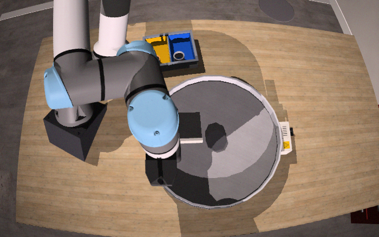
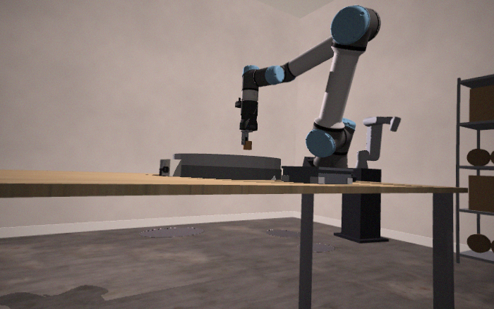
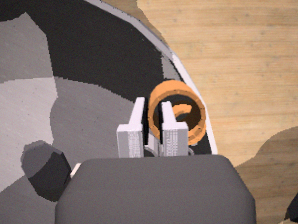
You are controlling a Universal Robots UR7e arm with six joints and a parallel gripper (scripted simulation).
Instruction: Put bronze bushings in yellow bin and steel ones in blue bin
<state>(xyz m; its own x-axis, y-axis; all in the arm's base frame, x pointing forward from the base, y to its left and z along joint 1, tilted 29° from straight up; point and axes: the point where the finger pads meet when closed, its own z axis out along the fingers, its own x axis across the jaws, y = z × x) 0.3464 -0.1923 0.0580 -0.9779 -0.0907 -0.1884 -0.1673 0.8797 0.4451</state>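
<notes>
My gripper is now 43 cm to the right of the bin, 14 cm above it and 7 cm past it. From my hand the other things lie so: turntable (12 cm to the left, 12 cm ahead, 11 cm below).
</notes>
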